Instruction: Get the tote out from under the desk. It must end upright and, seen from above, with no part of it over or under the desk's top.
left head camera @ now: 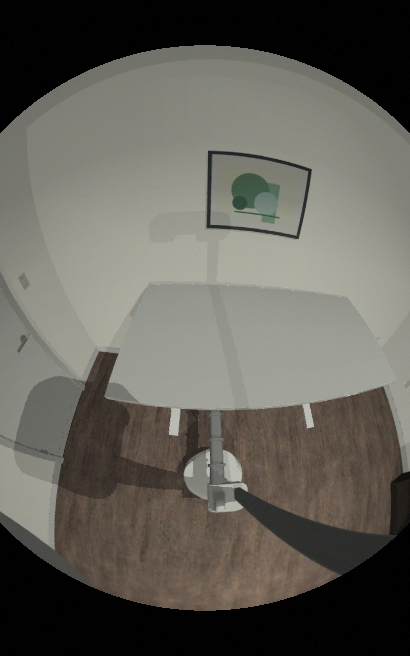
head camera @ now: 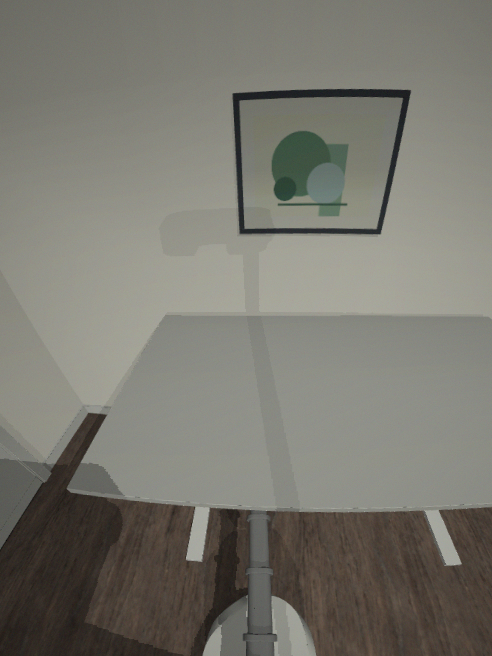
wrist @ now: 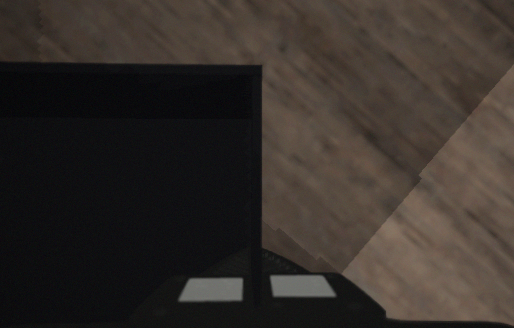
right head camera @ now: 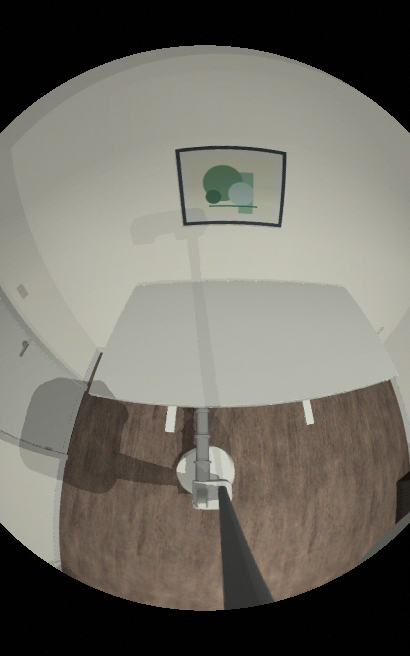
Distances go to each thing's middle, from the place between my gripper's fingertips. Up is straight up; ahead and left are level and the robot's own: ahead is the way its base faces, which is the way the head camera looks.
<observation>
The black tote (wrist: 126,175) is 110 mm ahead of my hand, 100 mm to the left of it and 10 mm above it. From my hand the other things lie so: framed picture (head camera: 322,161) 1330 mm above, 380 mm ahead, 130 mm to the right.
</observation>
